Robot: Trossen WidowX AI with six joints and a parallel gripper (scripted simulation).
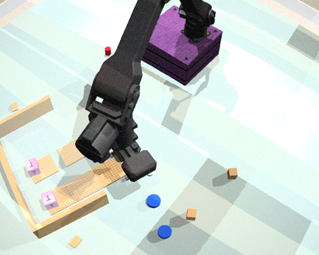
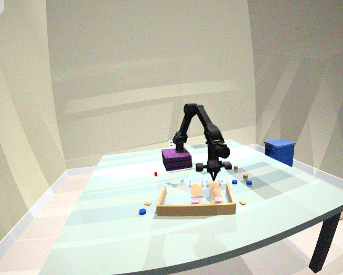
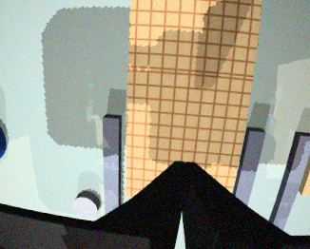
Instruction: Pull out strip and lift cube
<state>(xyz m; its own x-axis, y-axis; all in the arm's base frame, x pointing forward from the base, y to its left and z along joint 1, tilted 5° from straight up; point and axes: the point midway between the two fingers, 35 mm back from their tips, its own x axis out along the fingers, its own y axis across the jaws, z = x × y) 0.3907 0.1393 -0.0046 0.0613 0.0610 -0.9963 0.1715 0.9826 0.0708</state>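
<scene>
Now: the orange gridded strip 90 mm ahead of my gripper tip, 20 mm to the right of it and 20 mm below it.
</scene>
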